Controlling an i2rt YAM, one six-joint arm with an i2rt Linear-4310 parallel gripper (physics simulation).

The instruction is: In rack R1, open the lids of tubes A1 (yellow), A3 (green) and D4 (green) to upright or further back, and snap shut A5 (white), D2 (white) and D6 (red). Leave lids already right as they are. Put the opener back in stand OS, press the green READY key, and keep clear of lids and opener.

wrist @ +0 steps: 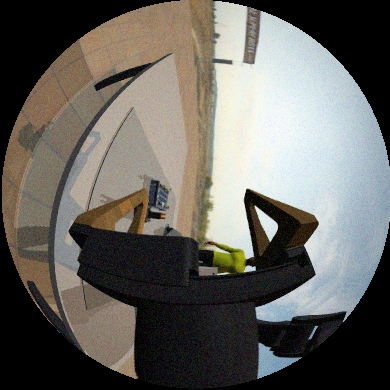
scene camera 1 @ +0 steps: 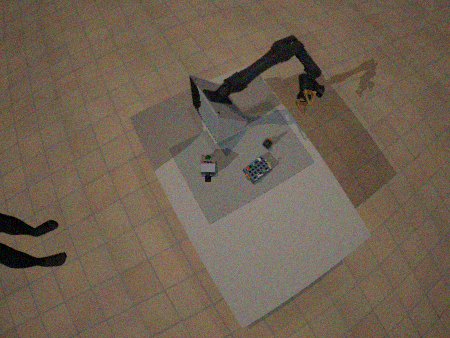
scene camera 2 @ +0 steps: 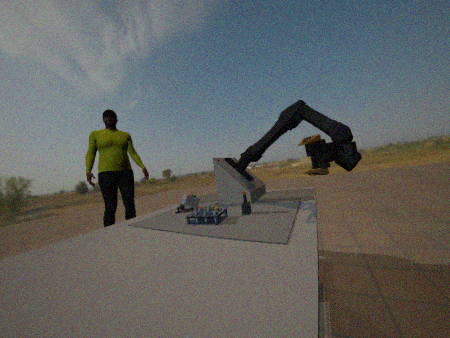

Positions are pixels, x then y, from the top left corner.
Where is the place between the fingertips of my gripper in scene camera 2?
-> At 302, 159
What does my gripper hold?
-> Nothing.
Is my gripper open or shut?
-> Open.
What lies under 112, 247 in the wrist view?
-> My gripper.
